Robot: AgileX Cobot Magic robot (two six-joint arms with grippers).
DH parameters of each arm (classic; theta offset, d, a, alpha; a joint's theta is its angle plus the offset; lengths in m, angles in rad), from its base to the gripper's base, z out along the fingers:
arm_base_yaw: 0 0.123 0 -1.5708
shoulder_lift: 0.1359 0 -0.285 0
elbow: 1.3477 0 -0.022 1.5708
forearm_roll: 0 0.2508 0 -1.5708
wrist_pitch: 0 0 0.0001 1.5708
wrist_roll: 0 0.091 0 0
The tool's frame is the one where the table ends.
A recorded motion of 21 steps. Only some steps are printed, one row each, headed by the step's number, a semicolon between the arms.
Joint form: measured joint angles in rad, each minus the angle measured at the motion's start. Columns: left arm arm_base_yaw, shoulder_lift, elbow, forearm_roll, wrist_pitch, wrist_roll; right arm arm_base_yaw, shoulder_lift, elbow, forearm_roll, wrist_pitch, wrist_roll.
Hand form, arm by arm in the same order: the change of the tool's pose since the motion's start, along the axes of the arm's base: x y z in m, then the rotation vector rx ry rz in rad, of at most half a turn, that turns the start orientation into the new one. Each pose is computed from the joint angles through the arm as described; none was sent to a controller.
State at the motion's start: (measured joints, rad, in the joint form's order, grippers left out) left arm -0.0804 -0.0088 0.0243 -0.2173 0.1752 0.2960; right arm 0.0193 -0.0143 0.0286 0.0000 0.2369 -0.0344
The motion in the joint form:
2: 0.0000 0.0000 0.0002 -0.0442 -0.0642 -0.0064; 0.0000 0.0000 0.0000 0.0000 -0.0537 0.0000
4: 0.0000 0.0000 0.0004 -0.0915 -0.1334 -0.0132; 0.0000 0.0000 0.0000 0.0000 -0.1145 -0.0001
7: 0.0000 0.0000 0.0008 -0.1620 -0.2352 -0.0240; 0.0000 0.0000 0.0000 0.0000 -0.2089 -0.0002
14: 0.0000 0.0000 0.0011 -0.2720 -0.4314 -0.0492; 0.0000 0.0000 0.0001 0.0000 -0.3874 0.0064
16: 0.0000 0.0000 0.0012 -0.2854 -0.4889 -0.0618; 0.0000 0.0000 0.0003 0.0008 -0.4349 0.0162
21: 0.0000 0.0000 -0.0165 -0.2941 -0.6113 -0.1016; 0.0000 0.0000 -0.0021 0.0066 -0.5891 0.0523
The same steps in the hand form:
2: 0.0005 0.0008 0.0057 -0.0564 -0.0576 0.0125; 0.0007 0.0000 0.0048 0.0010 -0.0537 0.0000
4: 0.0007 0.0022 0.0118 -0.1167 -0.1191 0.0285; 0.0011 0.0000 0.0104 0.0021 -0.1145 0.0000
7: 0.0003 0.0054 0.0203 -0.2072 -0.2079 0.0572; 0.0011 0.0000 0.0189 0.0038 -0.2089 0.0000
14: -0.0029 0.0145 0.0353 -0.3585 -0.3784 0.1250; -0.0010 0.0000 0.0350 0.0139 -0.3871 0.0002
16: -0.0044 0.0173 0.0394 -0.3889 -0.4301 0.1442; -0.0020 -0.0001 0.0391 0.0255 -0.4342 0.0008
21: -0.0101 0.0231 0.0538 -0.4492 -0.5609 0.1749; -0.0070 -0.0003 0.0531 0.0705 -0.5898 0.0055

